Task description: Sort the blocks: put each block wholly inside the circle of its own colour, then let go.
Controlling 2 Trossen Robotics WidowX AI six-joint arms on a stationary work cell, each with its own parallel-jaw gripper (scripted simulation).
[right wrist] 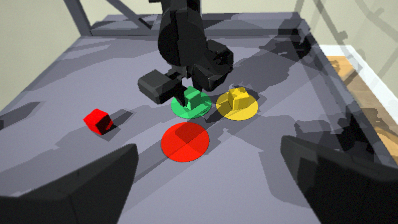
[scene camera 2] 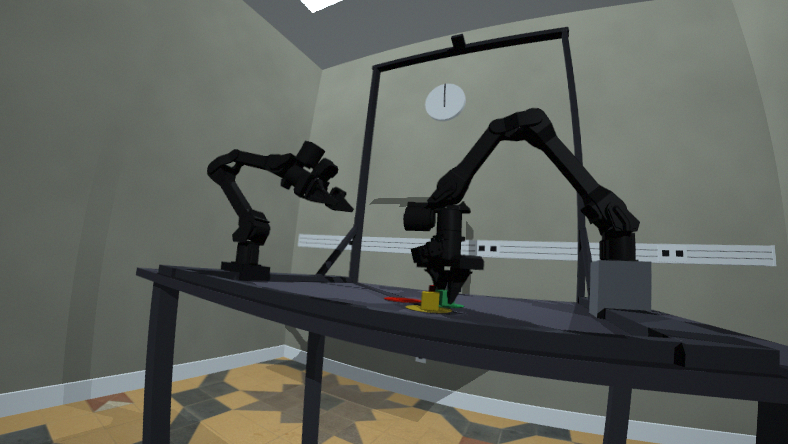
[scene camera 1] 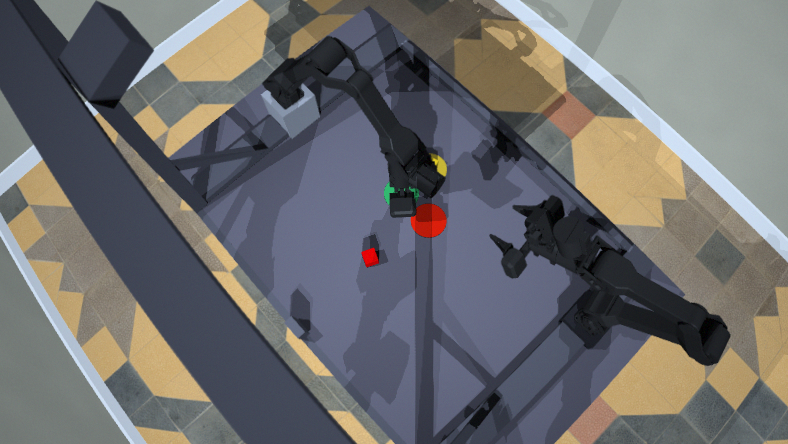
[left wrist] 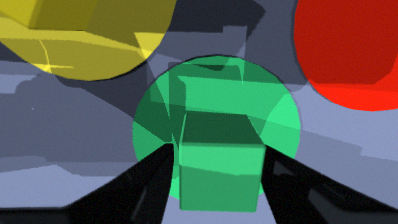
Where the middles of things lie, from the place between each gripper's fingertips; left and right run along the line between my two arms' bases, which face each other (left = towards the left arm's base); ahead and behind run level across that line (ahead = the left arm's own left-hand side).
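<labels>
The red circle (scene camera 1: 430, 220) is 100 mm to the right of my left hand, 20 mm behind it and 40 mm below it. Also counted from my left hand, the green circle (left wrist: 212, 84) lies 40 mm below. As for the green block (left wrist: 221, 156), my left hand is 30 mm above it.
The green circle is 29 cm to the left of my right gripper (scene camera 1: 501, 221), 1 cm behind it and 23 cm below it. From that same right hand I find the green block 21 cm below, 29 cm to the left and 1 cm behind. With the red circle, my right gripper is 3 cm past it, 19 cm to the right of it and 23 cm above it.
</labels>
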